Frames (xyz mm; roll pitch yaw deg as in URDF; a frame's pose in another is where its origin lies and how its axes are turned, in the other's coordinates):
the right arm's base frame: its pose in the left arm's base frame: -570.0 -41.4 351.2 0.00 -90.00 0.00
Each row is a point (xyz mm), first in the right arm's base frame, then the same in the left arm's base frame.
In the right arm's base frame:
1: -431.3 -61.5 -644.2
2: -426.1 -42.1 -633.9
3: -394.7 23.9 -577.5
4: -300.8 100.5 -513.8
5: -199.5 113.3 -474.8
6: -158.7 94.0 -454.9
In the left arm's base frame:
1: 74.2 -102.9 -80.1
2: 63.9 -83.5 -74.9
3: 7.5 -17.5 -43.5
4: -56.2 59.1 50.4
5: -95.2 71.9 151.7
6: -115.1 52.6 192.5

